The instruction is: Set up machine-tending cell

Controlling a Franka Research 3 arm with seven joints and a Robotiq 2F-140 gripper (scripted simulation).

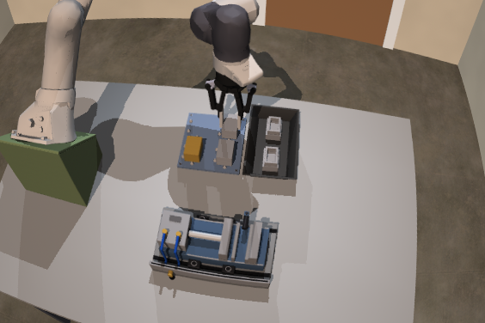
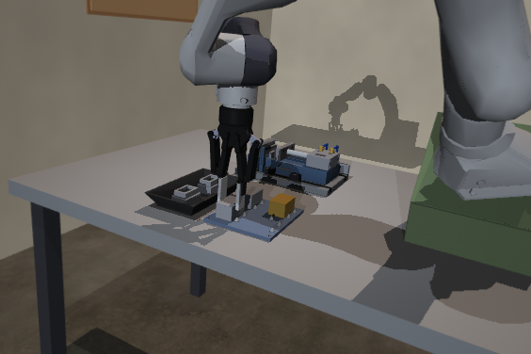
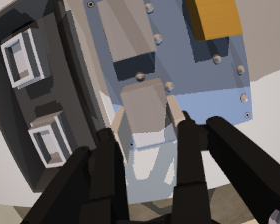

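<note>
Now: the aluminium blank 90 mm to the right of my hand, 40 mm below it and 10 mm behind it. From my hand the other things lie so: brass blank (100 mm behind, 80 mm to the right, 40 mm below); blue vise (370 mm to the right, 30 mm behind, 20 mm below).
</note>
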